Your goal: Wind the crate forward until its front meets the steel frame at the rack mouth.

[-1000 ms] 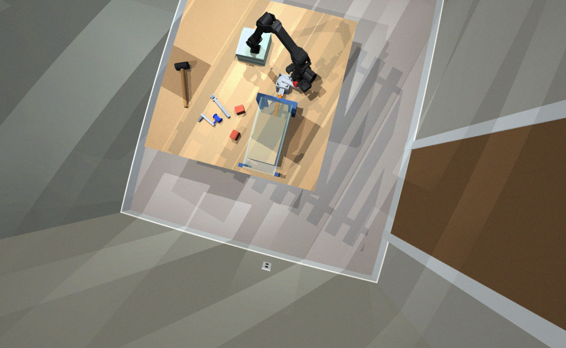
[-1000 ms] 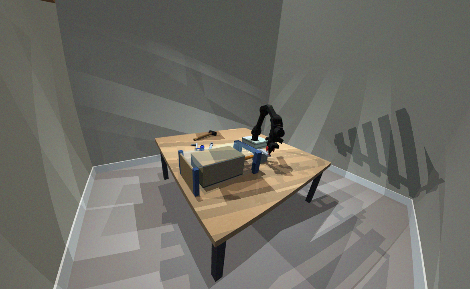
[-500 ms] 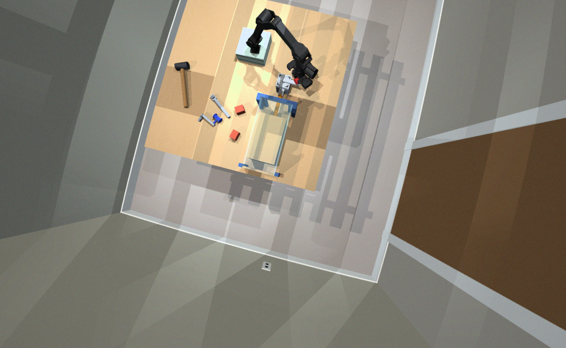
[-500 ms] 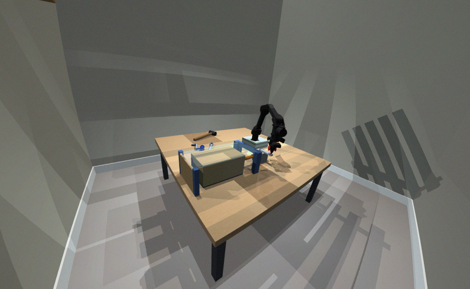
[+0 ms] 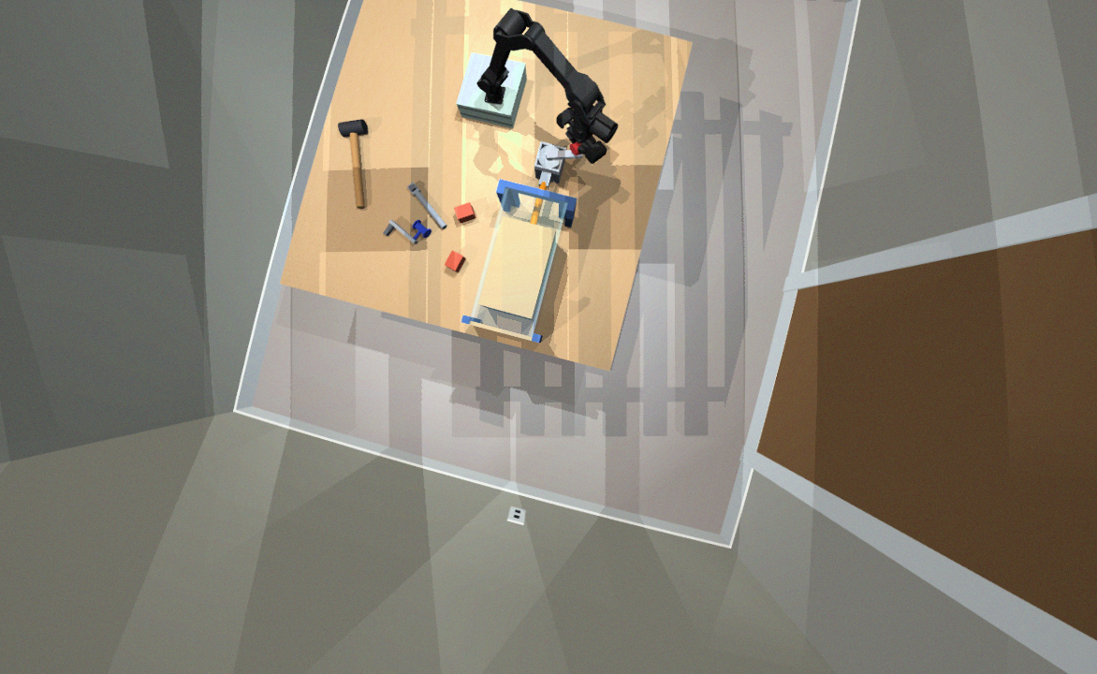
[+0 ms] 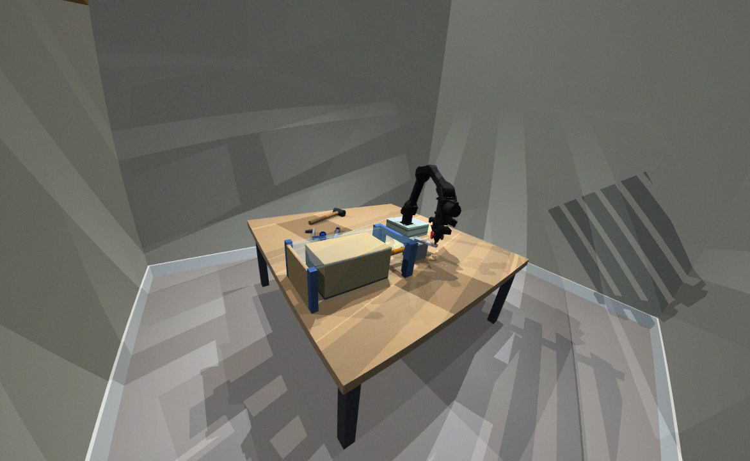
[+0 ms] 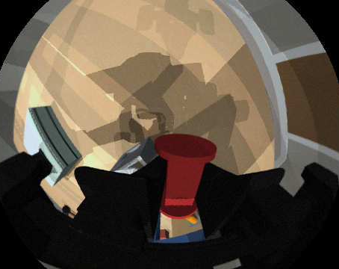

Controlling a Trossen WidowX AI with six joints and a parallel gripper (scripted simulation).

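Right now the winch handle is 1 cm ahead of my gripper tip, 4 cm to the right of it and 1 cm below it. The rest, counted from my gripper tip: orange strap (10 cm ahead, 10 cm to the right, 5 cm below); then red knob (2 cm above); then grey winch (1 cm ahead, 10 cm to the right, 8 cm below).
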